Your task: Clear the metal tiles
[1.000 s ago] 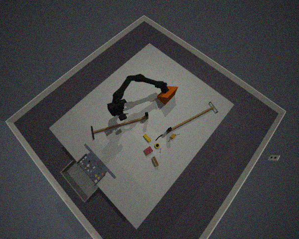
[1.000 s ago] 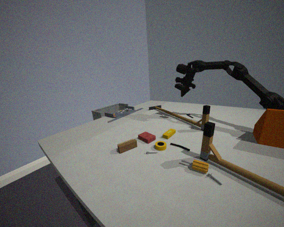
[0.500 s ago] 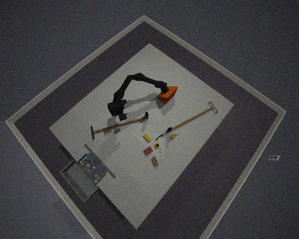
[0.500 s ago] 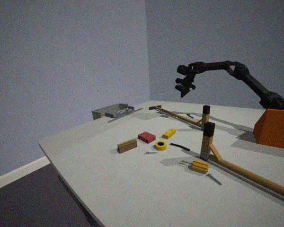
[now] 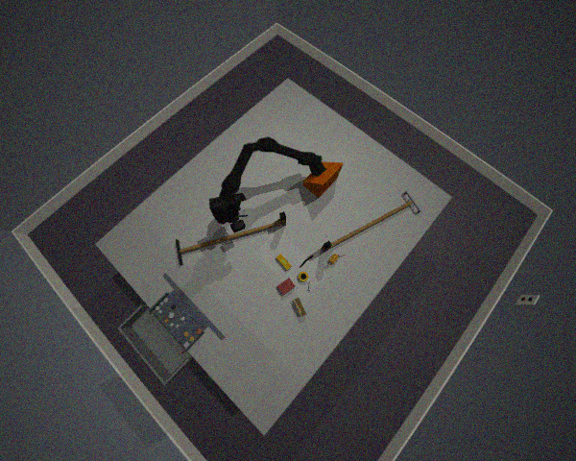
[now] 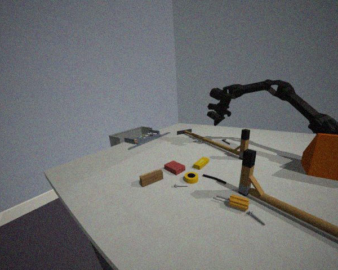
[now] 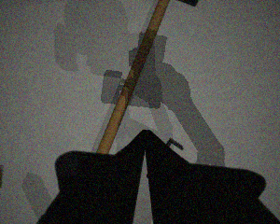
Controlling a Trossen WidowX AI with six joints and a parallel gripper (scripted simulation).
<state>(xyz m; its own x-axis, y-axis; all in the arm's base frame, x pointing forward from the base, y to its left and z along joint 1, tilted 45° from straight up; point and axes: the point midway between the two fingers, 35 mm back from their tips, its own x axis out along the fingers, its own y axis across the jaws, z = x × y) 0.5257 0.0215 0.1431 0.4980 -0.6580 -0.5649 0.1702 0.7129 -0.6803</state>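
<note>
Now: the long scraper 3 cm ahead of my gripper tip, 4 cm to the left of it and 5 cm below it. From my gripper tip the other things lie so: red block 1 cm behind, 43 cm to the left, 10 cm below; hex key 5 cm behind, 5 cm to the right, 11 cm below; yellow block 8 cm behind, 33 cm to the left, 10 cm below.
</note>
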